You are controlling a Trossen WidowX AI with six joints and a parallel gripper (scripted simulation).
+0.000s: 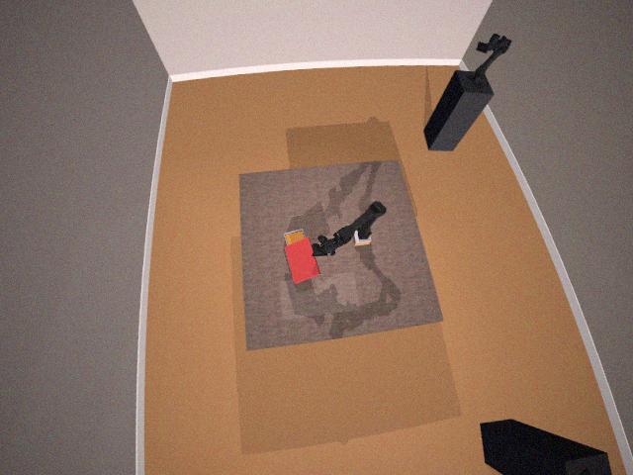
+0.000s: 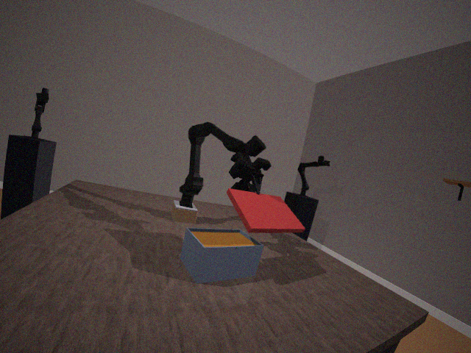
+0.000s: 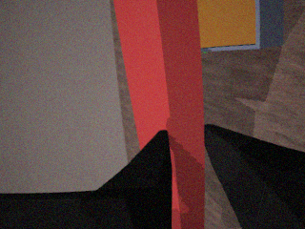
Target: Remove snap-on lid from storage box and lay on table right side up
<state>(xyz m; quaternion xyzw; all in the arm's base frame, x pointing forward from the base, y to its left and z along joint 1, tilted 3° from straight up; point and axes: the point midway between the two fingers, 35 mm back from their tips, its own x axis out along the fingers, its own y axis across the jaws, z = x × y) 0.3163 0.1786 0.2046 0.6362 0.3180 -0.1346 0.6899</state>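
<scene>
My gripper tip is 70 mm short of the lid, 20 mm to the right of it and 30 mm above it. Also, from my gripper tip: blue-grey storage box (100 mm ahead, 120 mm to the right, 180 mm below).
</scene>
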